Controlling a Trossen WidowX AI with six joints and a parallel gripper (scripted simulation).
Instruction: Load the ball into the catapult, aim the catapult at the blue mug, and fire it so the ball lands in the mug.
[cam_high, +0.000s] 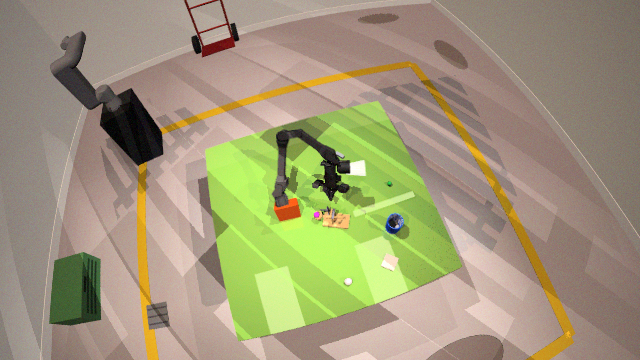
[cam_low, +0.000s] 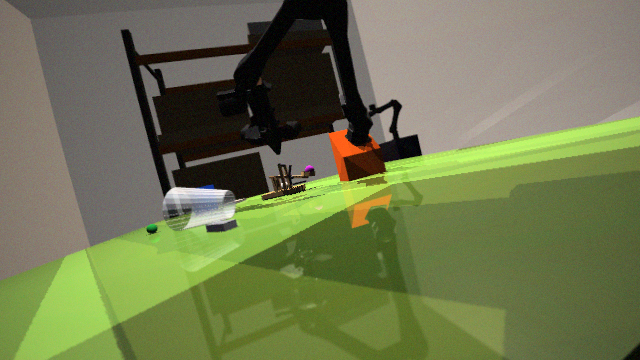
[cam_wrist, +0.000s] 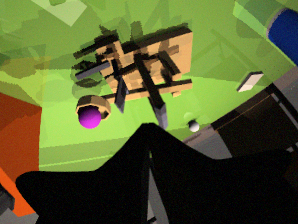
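My gripper tip is 90 mm past the purple ball, 10 mm to the left of it and 70 mm above it. Round my gripper tip: catapult: 30 mm behind, 30 mm to the right, 80 mm below; blue mug: 270 mm ahead, 240 mm to the right, 110 mm below; small dark block: 200 mm ahead, 330 mm to the left, 130 mm below.
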